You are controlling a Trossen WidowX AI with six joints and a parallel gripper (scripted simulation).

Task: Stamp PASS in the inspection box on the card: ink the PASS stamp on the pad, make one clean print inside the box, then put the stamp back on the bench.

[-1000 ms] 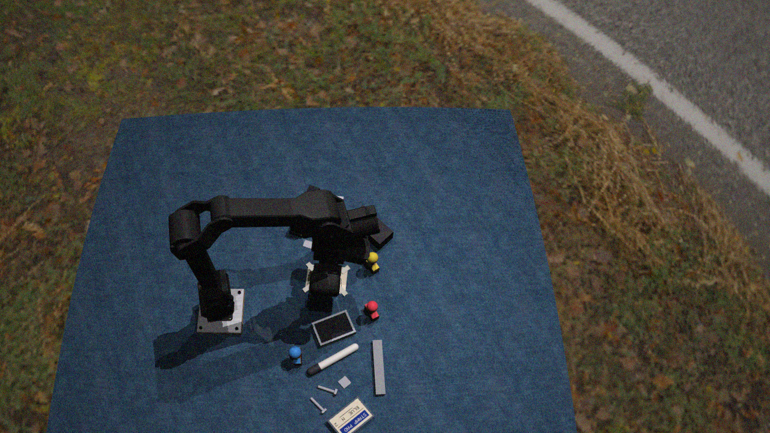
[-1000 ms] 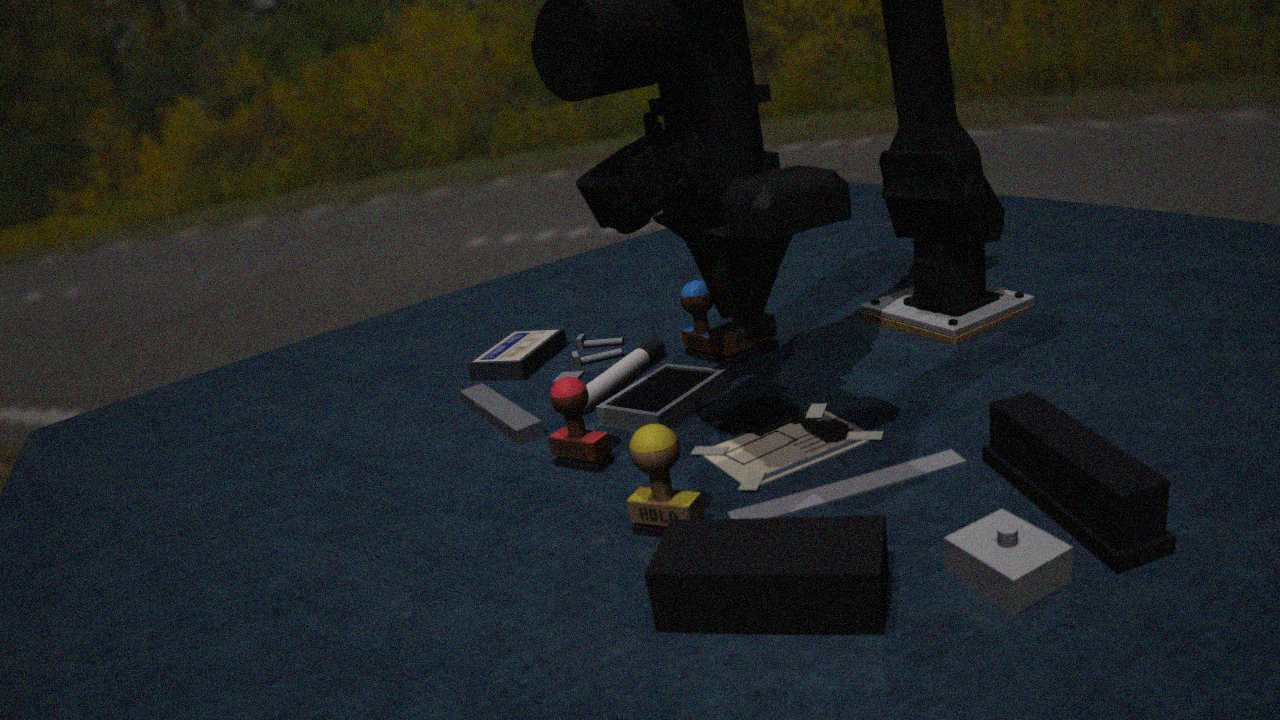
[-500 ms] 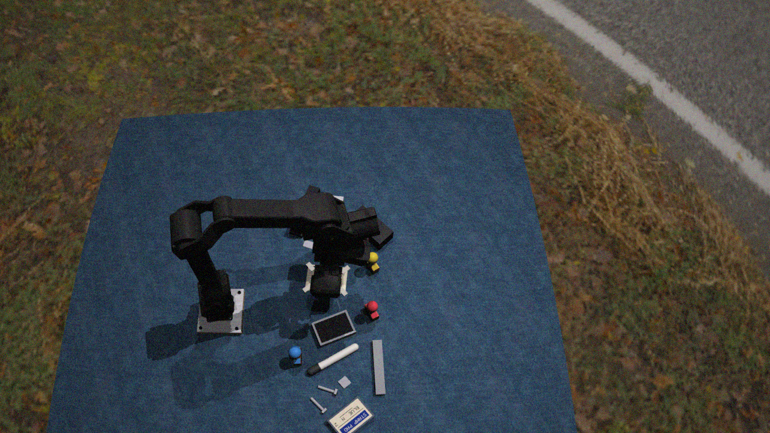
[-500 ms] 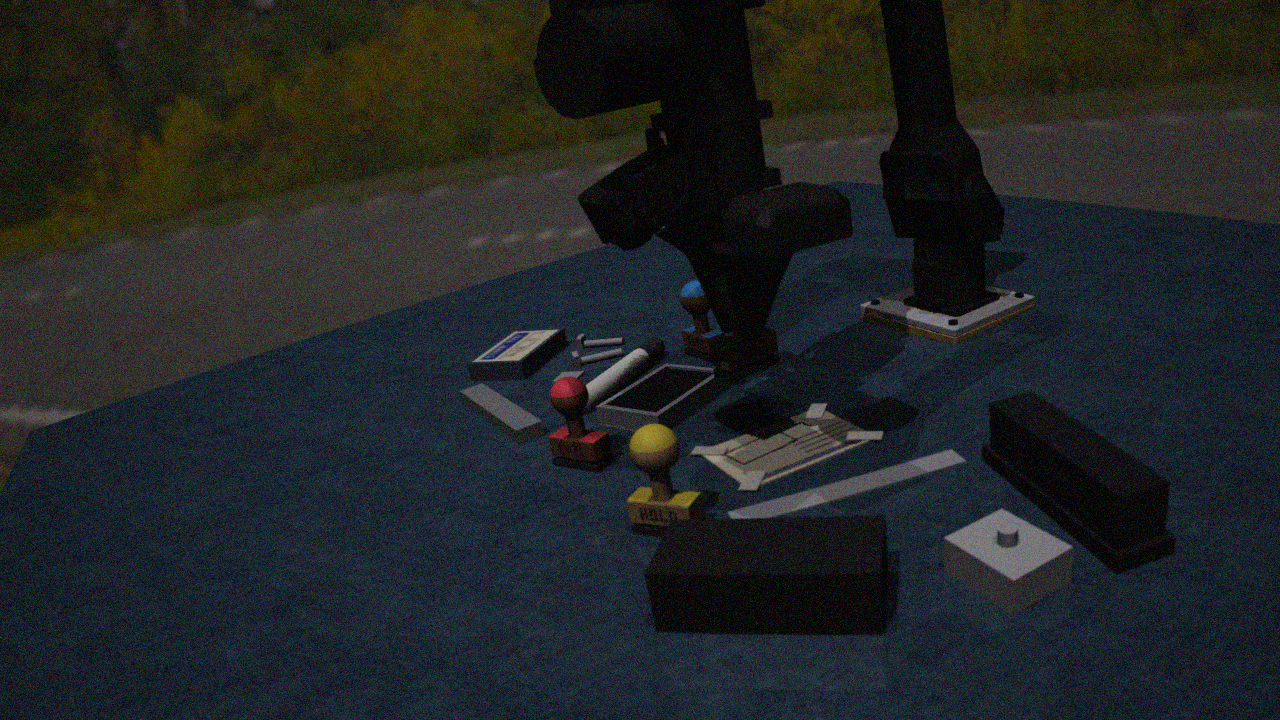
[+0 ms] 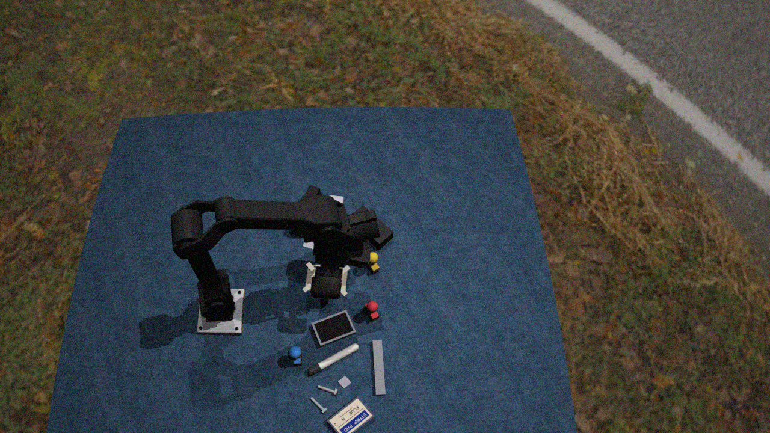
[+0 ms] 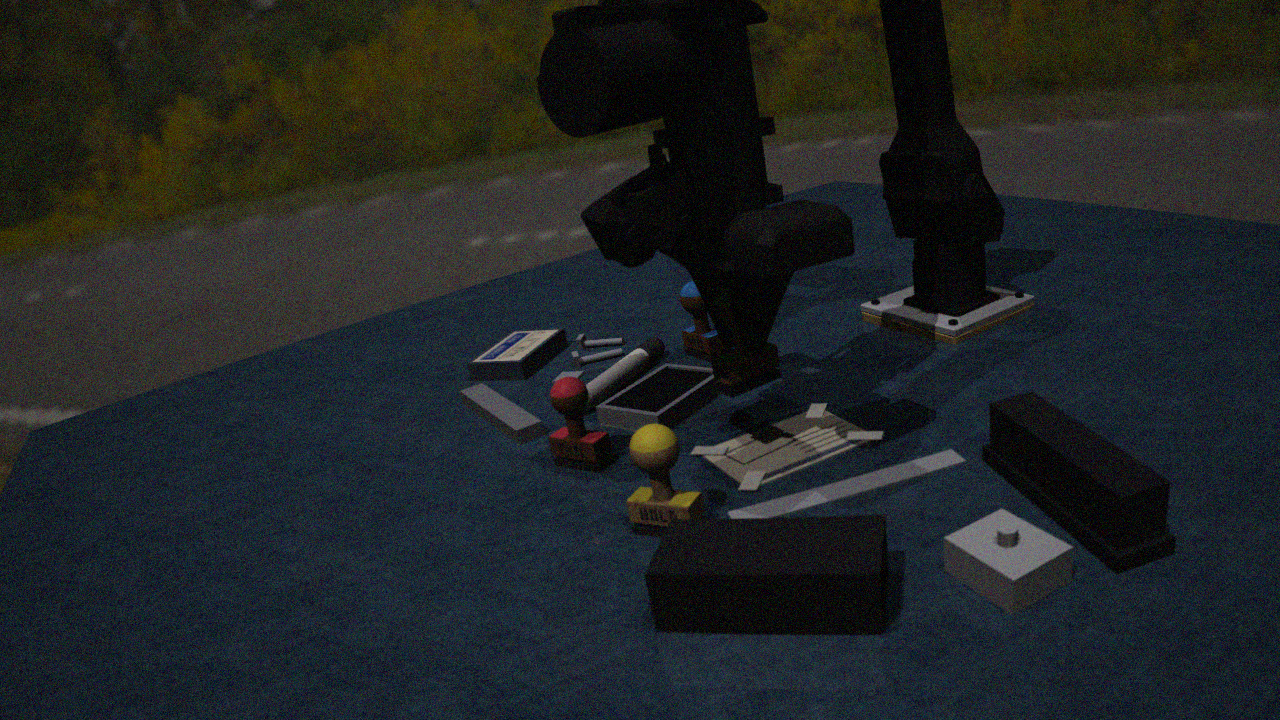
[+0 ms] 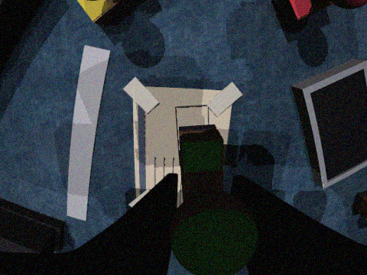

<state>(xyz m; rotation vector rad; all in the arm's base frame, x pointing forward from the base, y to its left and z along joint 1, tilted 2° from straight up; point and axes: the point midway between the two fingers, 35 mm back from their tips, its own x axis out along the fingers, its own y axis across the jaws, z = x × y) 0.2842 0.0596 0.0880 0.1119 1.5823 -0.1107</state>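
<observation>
Now: gripper tip 20 mm past the white card, 10 mm to the right of it and 70 mm above it. Round my gripper tip: green-knobbed stamp: right at my gripper tip; yellow stamp: 100 mm ahead, 40 mm to the left, 50 mm below; grey strip: 90 mm to the left, 70 mm below.
</observation>
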